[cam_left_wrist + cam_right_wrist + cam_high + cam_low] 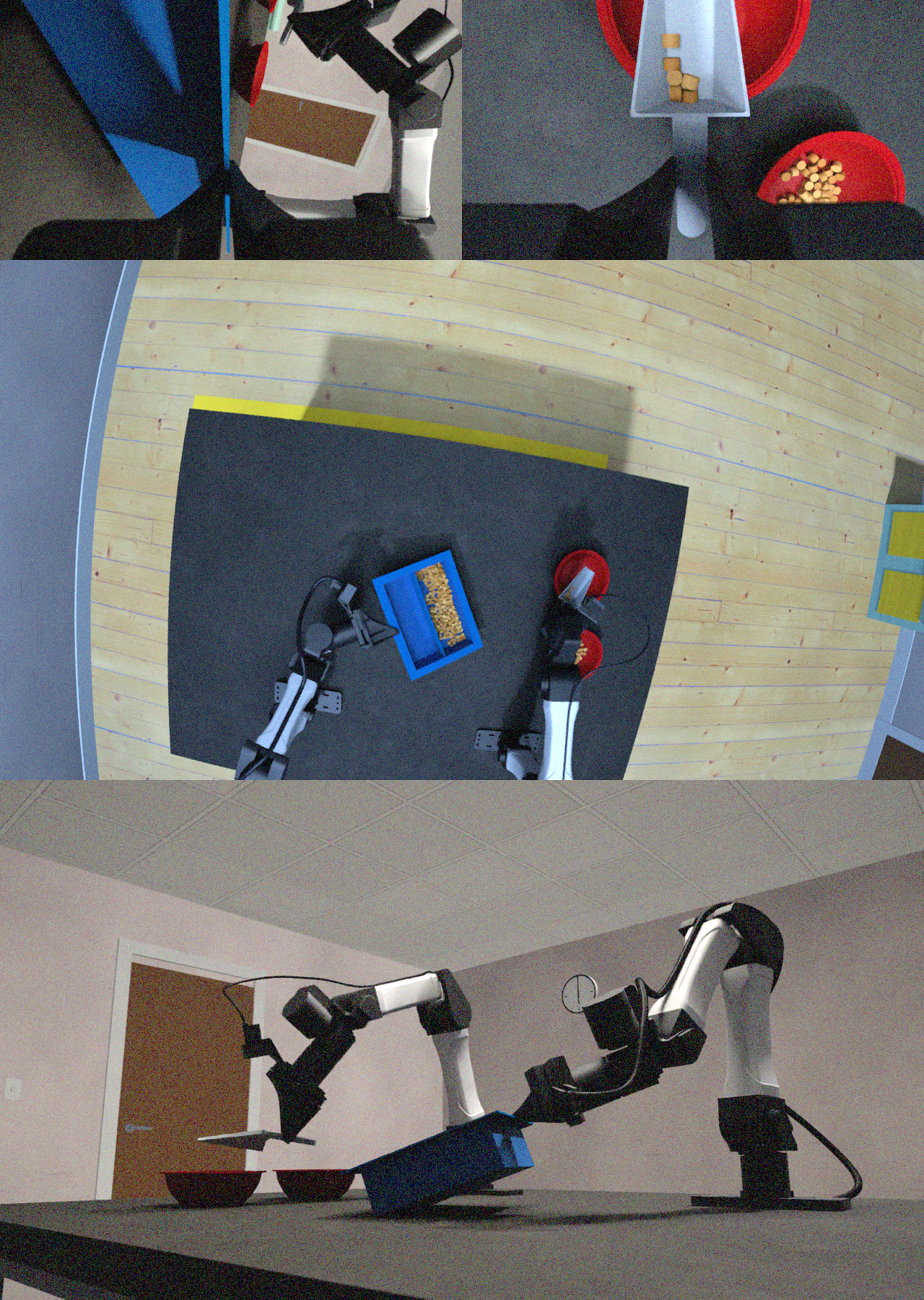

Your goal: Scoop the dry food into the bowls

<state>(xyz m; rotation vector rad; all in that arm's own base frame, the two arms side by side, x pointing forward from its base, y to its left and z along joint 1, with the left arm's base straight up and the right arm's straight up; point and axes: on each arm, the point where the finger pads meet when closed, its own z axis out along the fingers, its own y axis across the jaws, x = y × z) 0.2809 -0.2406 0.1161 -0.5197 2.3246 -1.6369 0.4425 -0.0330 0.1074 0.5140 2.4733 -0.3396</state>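
Observation:
Right now my left hand is 7 cm to the left of the blue box, 5 cm short of it and 5 cm above it. Round my left hand: grey scoop: 41 cm to the right, 18 cm ahead, 2 cm below.

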